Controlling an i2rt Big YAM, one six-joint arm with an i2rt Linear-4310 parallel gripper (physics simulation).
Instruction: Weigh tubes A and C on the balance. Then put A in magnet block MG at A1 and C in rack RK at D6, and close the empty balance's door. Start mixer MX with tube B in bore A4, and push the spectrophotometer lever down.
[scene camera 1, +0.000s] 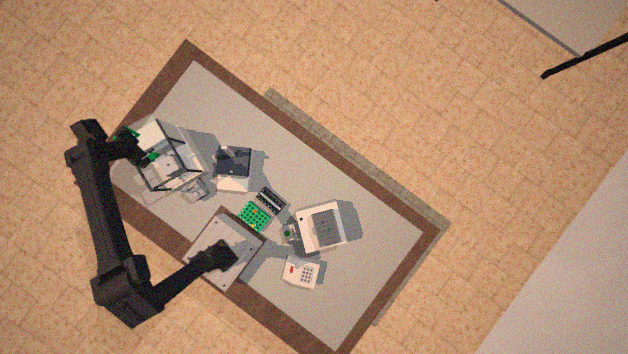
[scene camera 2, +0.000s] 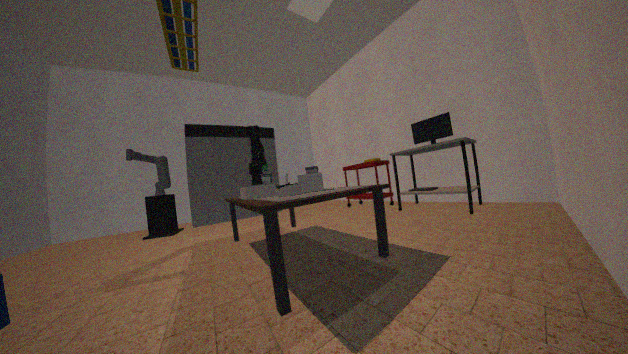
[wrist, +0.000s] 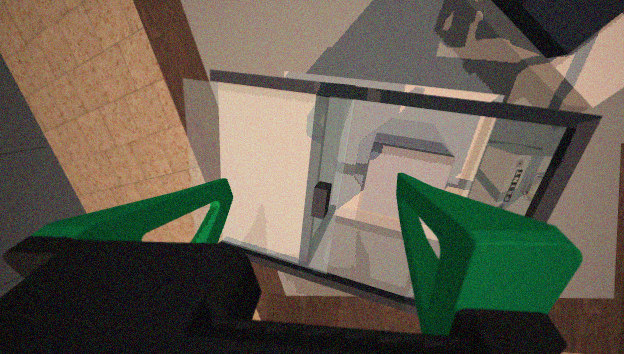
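Seen in the pictures: gripper, between the fingertips: (scene camera 1: 149, 145) (scene camera 2: 266, 171) (wrist: 308, 185); arm's base, origin of its link: (scene camera 1: 222, 255) (scene camera 2: 257, 185).
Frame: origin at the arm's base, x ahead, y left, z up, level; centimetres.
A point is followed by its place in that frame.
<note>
My gripper (scene camera 1: 142, 145) @[y 48.9, x 13.6, z 15.9 cm] (wrist: 308, 185) @[y 48.9, x 13.6, z 15.9 cm] is open and empty above the balance. The balance (scene camera 1: 154, 132) @[y 54.1, x 16.4, z 10.8 cm] (wrist: 265, 160) @[y 54.2, x 13.6, z 10.8 cm] has a dark-edged glass chamber. Its small dark handle (wrist: 321, 200) @[y 49.3, x 11.0, z 12.2 cm] shows between and beyond my fingertips; how far the door is open is hard to tell. The pale weighing platform (wrist: 407, 182) bears no visible tube. The green rack (scene camera 1: 261, 220) @[y 0.4, x 20.6, z -7.1 cm] holds an orange-topped tube (scene camera 1: 255, 211) @[y 5.3, x 21.9, z -4.7 cm] and a yellow-topped tube (scene camera 1: 253, 226) @[y 0.7, x 16.7, z -4.6 cm]; letters are unreadable. A dark slotted block (scene camera 1: 271, 200) @[y 4.3, x 30.5, z -5.6 cm] stands beside it. A white device with a grey bored block (scene camera 1: 326, 227) @[y -19.2, x 42.6, z 9.0 cm] stands farther right.
A dark-topped white instrument (scene camera 1: 233, 167) @[y 26.5, x 28.0, z -2.1 cm] stands near the balance. A small holder with a green round top (scene camera 1: 287, 233) @[y -11.8, x 26.7, z -3.0 cm] and a white keypad box (scene camera 1: 301, 272) @[y -29.2, x 19.7, z -3.8 cm] stand to the right. The arm's base plate (scene camera 1: 207, 239) @[y 9.6, x -0.7, z -0.1 cm] lies at the table edge. A PRINT panel (wrist: 514, 185) adjoins the chamber.
</note>
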